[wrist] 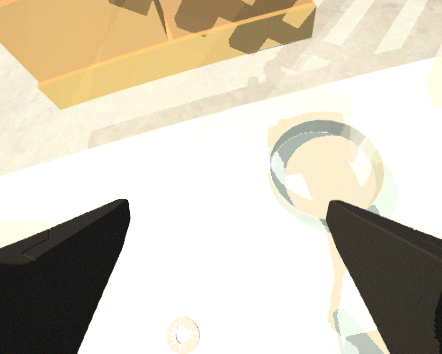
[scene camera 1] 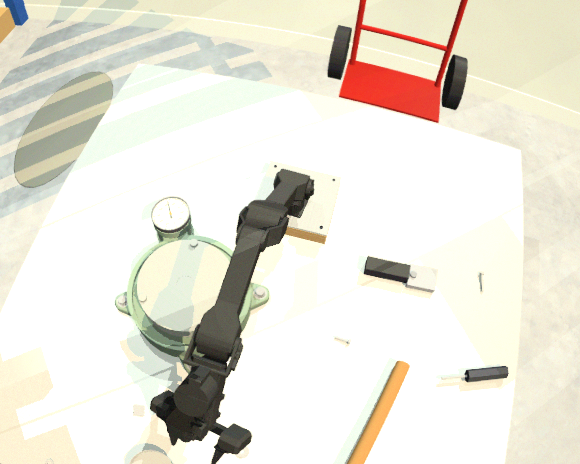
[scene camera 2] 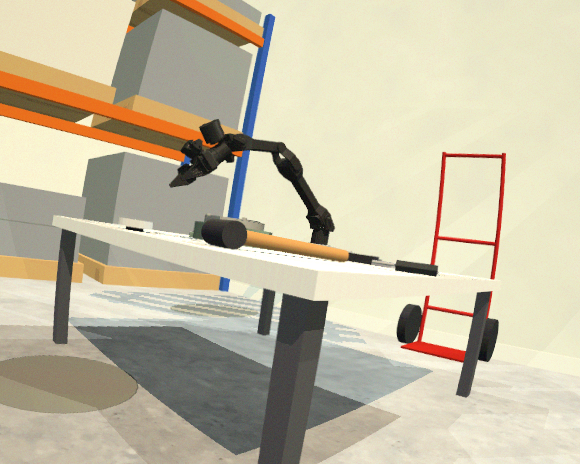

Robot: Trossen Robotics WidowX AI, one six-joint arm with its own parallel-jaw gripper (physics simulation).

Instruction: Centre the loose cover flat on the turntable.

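Frame: origin at the arm's base, x down, y ahead, z right, level; metres.
Seen in the pictures: gripper, fingertip midpoint: (wrist: 229,209) (scene camera 1: 192,455) (scene camera 2: 175,182); arm's base at its link origin: (scene camera 1: 292,204).
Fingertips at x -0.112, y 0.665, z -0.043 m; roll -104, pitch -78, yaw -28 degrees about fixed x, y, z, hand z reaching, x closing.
Pixels of each thing's top centre, then the offset from my fingertips to it. "*": a spot on its surface instead.
- pale round disc at its top centre: (scene camera 1: 184,282) (scene camera 2: 235,217) dx +0.057, dy -0.350, dz +0.179 m
- green round housing at a spot on its surface: (scene camera 1: 131,280) * dx +0.093, dy -0.317, dz +0.310 m
- dial gauge at a spot on its surface: (scene camera 1: 171,215) * dx +0.050, dy -0.490, dz +0.282 m
- pale washer at its top centre: (wrist: 182,335) (scene camera 1: 241,451) dx +0.151, dy -0.059, dz -0.069 m
- mallet at its top centre: (scene camera 1: 370,438) (scene camera 2: 287,230) dx +0.091, dy -0.171, dz -0.312 m
- scraper-like tool at its top centre: (scene camera 1: 402,270) (scene camera 2: 372,255) dx +0.123, dy -0.598, dz -0.266 m
- screwdriver at its top centre: (scene camera 1: 477,373) (scene camera 2: 405,260) dx +0.124, dy -0.401, dz -0.518 m
A pale round disc (scene camera 1: 175,280) lies on a green round housing (scene camera 1: 131,280) with bolted lugs, at the left of the table. The arm hides the disc's right side. A shallow, pale, rimmed round piece (wrist: 325,175) (scene camera 1: 150,456) lies near the front edge, partly cut off in scene camera 1. Which of these is the loose cover or the turntable, I cannot tell. My gripper (scene camera 1: 195,451) (scene camera 2: 175,184) (wrist: 229,209) is open and empty, well above the table. In the wrist view its right fingertip overlaps the rimmed piece's near edge.
A dial gauge (scene camera 1: 171,215) stands behind the housing. A pale washer (wrist: 183,335) (scene camera 1: 242,451) lies near the front. A mallet (scene camera 1: 382,412) (scene camera 2: 225,234), a scraper-like tool (scene camera 1: 387,269), a screwdriver (scene camera 1: 486,373) and screws (scene camera 1: 481,281) (scene camera 1: 342,341) lie to the right.
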